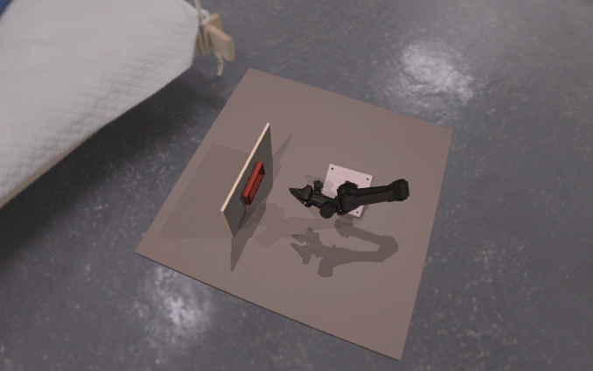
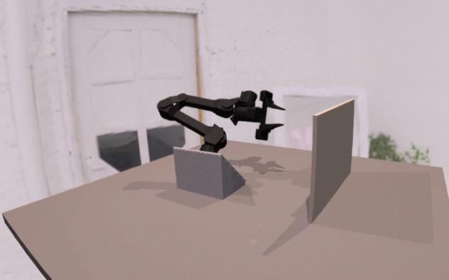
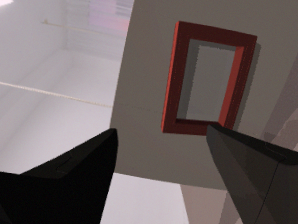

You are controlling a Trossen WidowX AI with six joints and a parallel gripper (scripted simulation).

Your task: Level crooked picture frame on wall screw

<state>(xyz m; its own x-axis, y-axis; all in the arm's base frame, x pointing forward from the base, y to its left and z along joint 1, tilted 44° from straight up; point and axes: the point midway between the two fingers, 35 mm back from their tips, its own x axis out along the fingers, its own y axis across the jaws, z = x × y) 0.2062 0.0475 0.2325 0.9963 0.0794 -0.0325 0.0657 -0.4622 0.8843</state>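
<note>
The red picture frame is 190 mm ahead of my gripper tip, 90 mm below it and 10 mm to the right of it. Also, from my gripper tip: wall panel: 200 mm ahead, 100 mm below, 20 mm to the right.
</note>
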